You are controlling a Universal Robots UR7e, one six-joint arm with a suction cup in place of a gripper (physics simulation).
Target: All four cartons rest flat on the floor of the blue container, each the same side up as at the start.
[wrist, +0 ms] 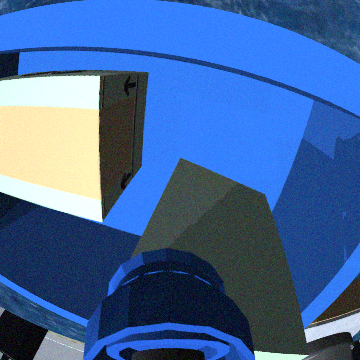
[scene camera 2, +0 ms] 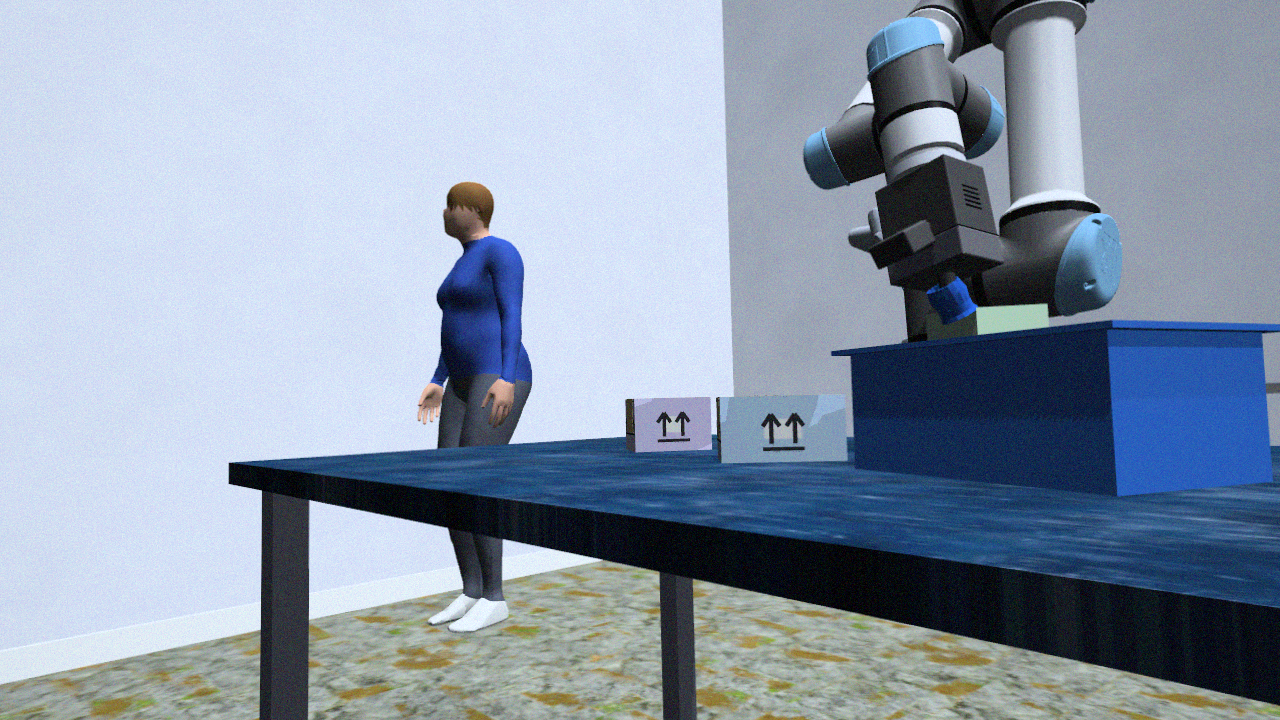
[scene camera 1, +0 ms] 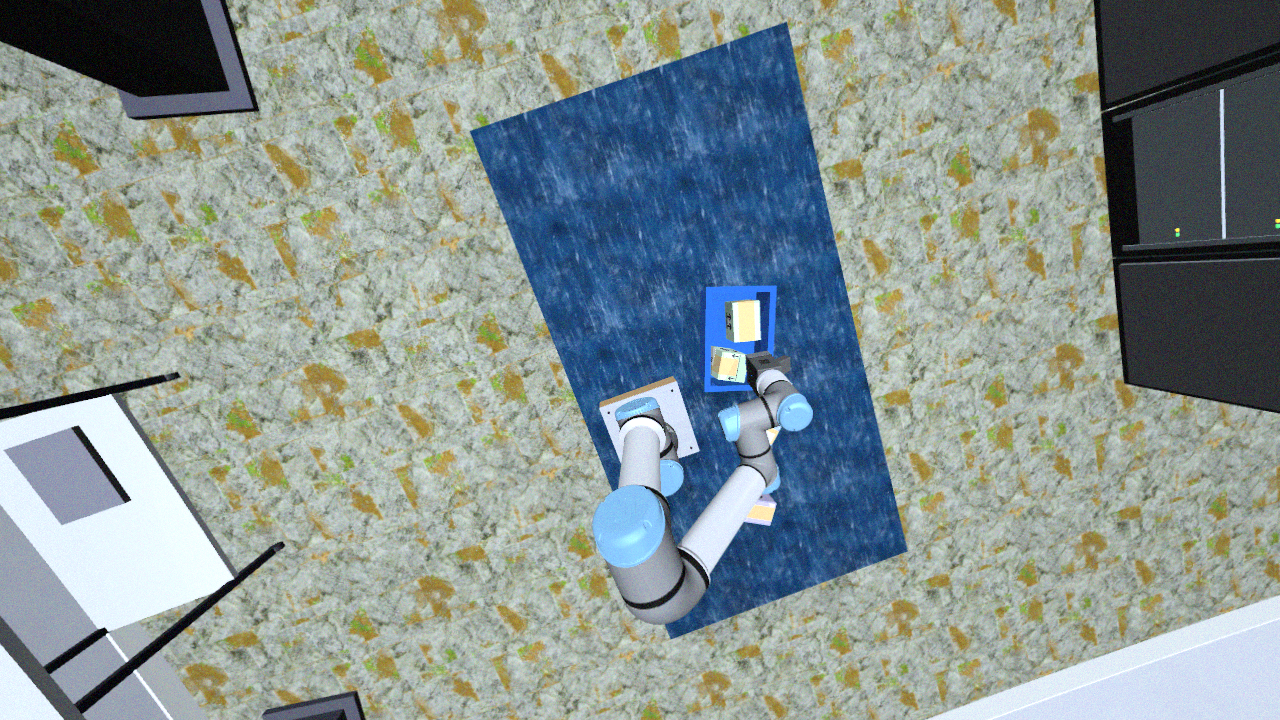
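Note:
My suction cup is tilted and holds a pale green carton at the near end of the blue container. Part of this carton stands above the rim; it is turned against the walls, and its underside is hidden in the scene views. Another carton with a tan top strip sits inside, toward the far end. A light blue carton and a lilac carton stand on the table, arrows up.
The dark blue table carries the container and the arm's mounting plate. The arm passes over the light blue carton and partly over the lilac one. A person in a blue top stands beyond the table.

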